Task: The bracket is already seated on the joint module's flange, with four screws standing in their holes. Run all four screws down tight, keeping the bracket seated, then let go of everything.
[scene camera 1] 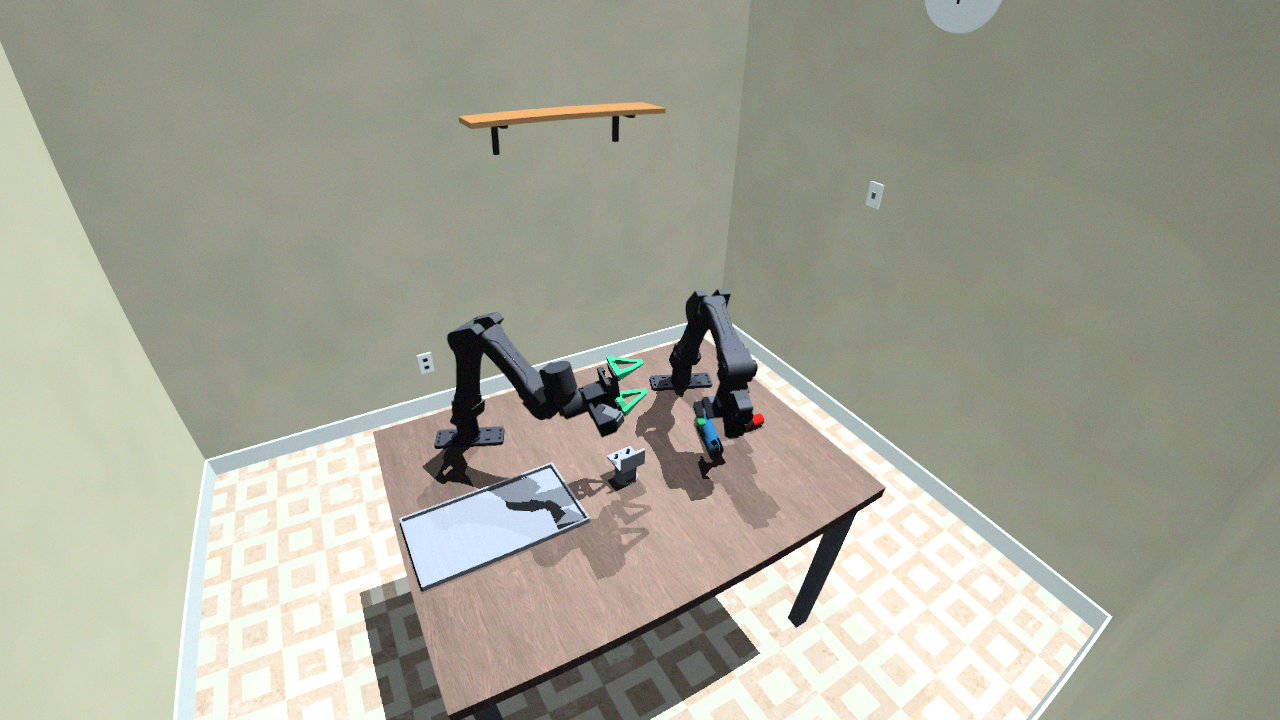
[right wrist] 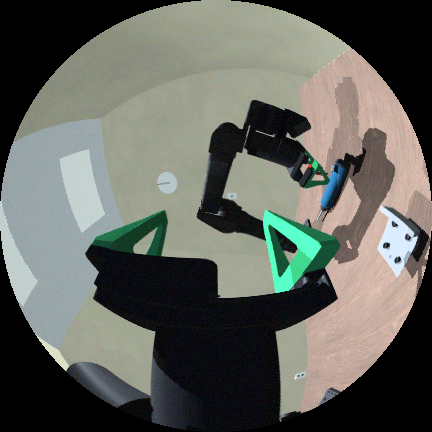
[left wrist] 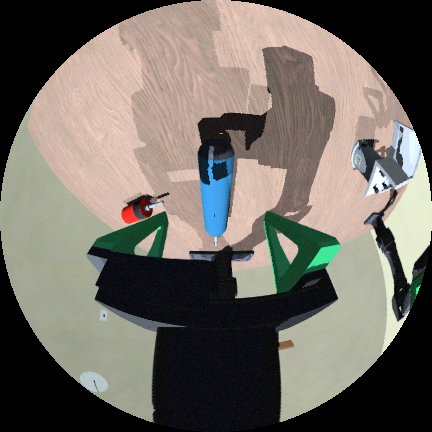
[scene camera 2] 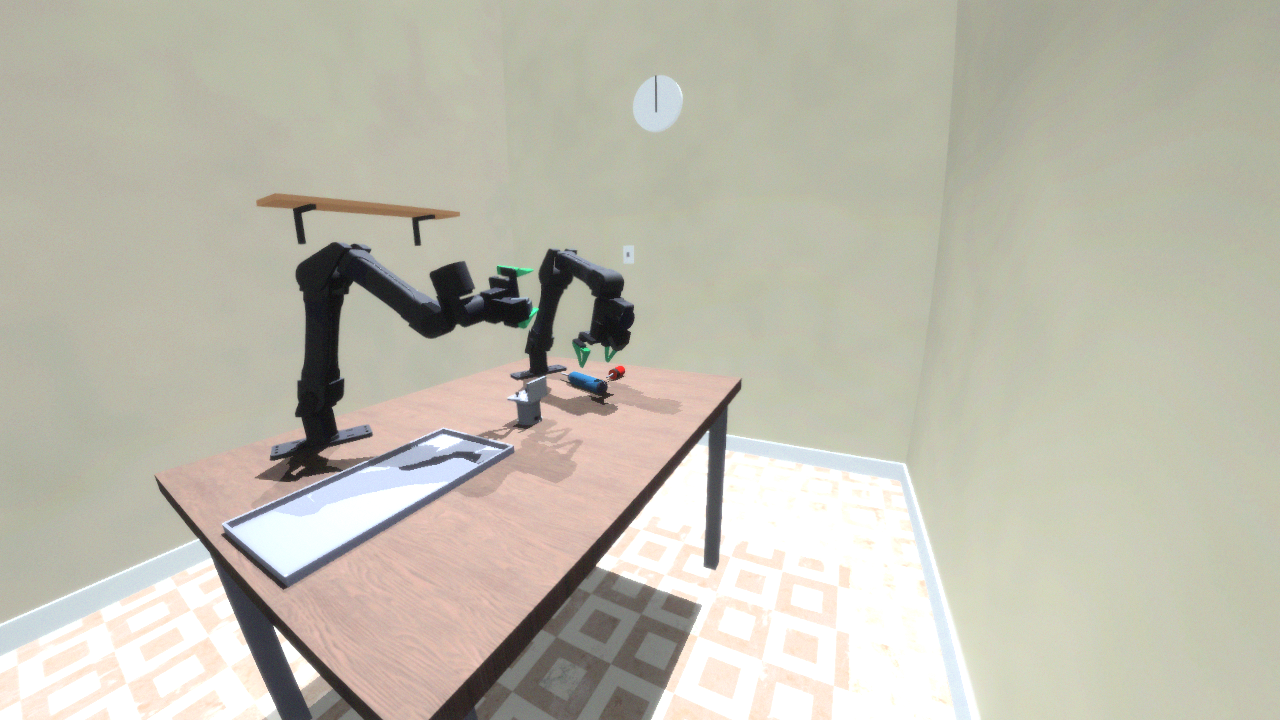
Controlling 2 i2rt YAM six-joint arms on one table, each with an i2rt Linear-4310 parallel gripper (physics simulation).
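Frame: origin at the left arm's base, x left, y down, z back, level; metres.
Where they show: left gripper, fingertip midpoint: [scene camera 1: 716, 425] [right wrist: 320, 170] [left wrist: 215, 216] [scene camera 2: 594, 364]; right gripper, fingertip midpoint: [scene camera 1: 644, 376] [right wrist: 214, 215] [scene camera 2: 534, 289]; left arm's base, link origin: [scene camera 1: 680, 382] [left wrist: 220, 255] [scene camera 2: 539, 373]; right arm's base, link origin: [scene camera 1: 470, 438] [left wrist: 374, 217] [scene camera 2: 324, 442].
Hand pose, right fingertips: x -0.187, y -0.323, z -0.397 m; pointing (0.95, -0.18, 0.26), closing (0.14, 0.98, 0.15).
Note:
Each offset is from my right fingertips to the top centre of the thing. "*": to the spot under its first point.
The grey bracket on the joint module [scene camera 1: 625, 463] stands near the table's middle; it also shows in scene camera 2 [scene camera 2: 529, 399], at the right edge of the left wrist view [left wrist: 382, 169] and in the right wrist view [right wrist: 398, 240], where dark screw heads sit in its white face. A blue screwdriver {* dx +0.206, dy +0.284, dz +0.090 m} [scene camera 1: 709, 435] lies on the table below my left gripper [scene camera 1: 706, 413]; in the left wrist view the screwdriver [left wrist: 216, 189] lies between and beyond the green fingers. My left gripper [left wrist: 215, 216] is open and empty. My right gripper [scene camera 1: 626, 383] is open and empty, raised above the table behind the bracket.
A small red-handled tool {dx +0.343, dy +0.289, dz +0.150 m} [left wrist: 139, 208] lies on the table beside the screwdriver, also seen in scene camera 1 [scene camera 1: 757, 417]. A flat grey tray {dx -0.383, dy +0.307, dz -0.137 m} [scene camera 1: 492, 523] lies at the table's left front. The arm bases [scene camera 1: 469, 436] stand along the back edge.

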